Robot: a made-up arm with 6 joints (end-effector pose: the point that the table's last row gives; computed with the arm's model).
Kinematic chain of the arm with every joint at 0, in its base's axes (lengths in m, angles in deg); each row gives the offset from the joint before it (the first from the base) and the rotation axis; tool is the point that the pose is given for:
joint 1: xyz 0 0 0.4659 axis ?
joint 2: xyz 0.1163 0 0 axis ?
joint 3: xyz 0 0 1.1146 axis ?
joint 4: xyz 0 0 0.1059 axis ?
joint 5: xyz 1.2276 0 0 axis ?
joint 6: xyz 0.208 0 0 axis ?
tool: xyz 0 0 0
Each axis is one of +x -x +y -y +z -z.
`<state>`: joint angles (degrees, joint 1 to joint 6).
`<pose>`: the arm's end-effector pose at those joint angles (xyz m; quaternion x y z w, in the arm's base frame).
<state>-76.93 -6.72 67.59 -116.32 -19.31 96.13</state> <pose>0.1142 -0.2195 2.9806 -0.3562 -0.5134 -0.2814 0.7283</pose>
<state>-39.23 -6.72 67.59 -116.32 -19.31 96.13</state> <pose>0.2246 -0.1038 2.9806 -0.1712 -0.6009 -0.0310 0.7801</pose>
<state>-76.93 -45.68 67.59 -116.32 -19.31 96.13</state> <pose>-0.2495 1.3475 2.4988 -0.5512 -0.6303 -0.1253 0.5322</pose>
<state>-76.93 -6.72 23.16 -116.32 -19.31 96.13</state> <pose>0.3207 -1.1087 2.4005 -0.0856 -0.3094 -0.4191 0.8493</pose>
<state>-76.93 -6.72 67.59 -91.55 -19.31 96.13</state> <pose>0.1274 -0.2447 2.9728 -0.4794 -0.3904 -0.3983 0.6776</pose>
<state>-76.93 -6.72 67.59 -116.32 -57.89 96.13</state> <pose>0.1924 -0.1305 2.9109 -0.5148 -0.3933 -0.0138 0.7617</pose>
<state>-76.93 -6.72 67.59 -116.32 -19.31 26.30</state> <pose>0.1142 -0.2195 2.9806 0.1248 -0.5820 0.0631 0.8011</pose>
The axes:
joint 1: +z
joint 2: +y
joint 3: -y
joint 4: -x
joint 5: -y
joint 6: -x

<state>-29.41 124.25 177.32 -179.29 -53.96 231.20</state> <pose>1.4207 -0.7984 1.0824 -0.4380 -0.6347 -0.4714 0.4279</pose>
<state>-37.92 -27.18 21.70 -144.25 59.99 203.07</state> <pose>0.3402 -0.3984 2.4341 -0.2990 0.2510 -0.5039 0.7705</pose>
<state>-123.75 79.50 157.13 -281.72 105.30 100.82</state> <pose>-0.5701 -1.2069 1.8459 0.7153 -0.0432 -0.1914 0.6707</pose>
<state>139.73 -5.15 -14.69 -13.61 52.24 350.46</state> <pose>-1.0405 0.9322 1.6135 0.4043 0.0416 0.8468 0.3430</pose>
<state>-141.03 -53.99 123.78 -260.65 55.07 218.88</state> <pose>1.7650 1.2113 1.0955 -0.9078 0.0959 -0.1266 0.3883</pose>
